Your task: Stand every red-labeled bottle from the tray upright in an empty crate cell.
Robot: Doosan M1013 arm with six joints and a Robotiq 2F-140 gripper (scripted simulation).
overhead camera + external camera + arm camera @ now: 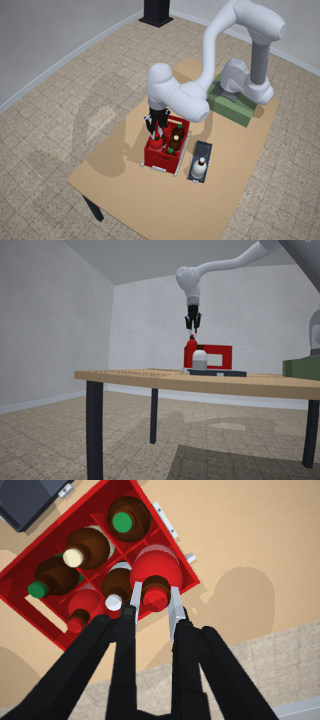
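Now: hand 190 mm above the red crate, 90 mm past it and 20 mm to the right of it. Also, from my hand: grey-labeled bottle (250 mm to the left, 190 mm below, 70 mm behind).
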